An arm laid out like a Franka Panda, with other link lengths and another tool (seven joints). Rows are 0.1 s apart.
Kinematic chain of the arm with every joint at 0, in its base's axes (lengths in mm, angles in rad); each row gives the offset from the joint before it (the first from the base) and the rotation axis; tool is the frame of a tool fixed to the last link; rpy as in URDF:
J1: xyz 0 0 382.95 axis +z
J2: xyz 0 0 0 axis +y
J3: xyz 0 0 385.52 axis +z
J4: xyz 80.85 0 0 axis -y
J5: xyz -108.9 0 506.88 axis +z
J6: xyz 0 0 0 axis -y
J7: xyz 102.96 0 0 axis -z
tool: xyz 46 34 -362.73 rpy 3.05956 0 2.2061
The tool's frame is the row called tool.
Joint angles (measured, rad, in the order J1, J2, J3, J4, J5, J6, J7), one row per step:
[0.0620, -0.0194, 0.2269, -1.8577, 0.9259, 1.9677, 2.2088]
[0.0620, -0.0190, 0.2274, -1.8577, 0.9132, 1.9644, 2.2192]
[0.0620, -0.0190, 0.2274, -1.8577, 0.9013, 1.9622, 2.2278]
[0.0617, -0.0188, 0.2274, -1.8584, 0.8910, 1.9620, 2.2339]
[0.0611, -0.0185, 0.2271, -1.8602, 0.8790, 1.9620, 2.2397]
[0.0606, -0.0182, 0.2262, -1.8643, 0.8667, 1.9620, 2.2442]
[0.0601, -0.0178, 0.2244, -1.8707, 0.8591, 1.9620, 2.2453]
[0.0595, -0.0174, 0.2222, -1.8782, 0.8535, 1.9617, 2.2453]
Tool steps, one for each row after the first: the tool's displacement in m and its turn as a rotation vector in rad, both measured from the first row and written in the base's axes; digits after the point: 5 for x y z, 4 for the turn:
[-0.00179, -0.00230, -0.00290, -0.0116, 0.0070, -0.0003]
[-0.00290, -0.00488, -0.00528, -0.0226, 0.0117, -0.0011]
[-0.00324, -0.00755, -0.00783, -0.0323, 0.0145, -0.0026]
[-0.00353, -0.01116, -0.01147, -0.0439, 0.0175, -0.0042]
[-0.00426, -0.01542, -0.01669, -0.0564, 0.0217, -0.0054]
[-0.00526, -0.01940, -0.02263, -0.0652, 0.0270, -0.0063]
[-0.00656, -0.02331, -0.02895, -0.0725, 0.0333, -0.0072]

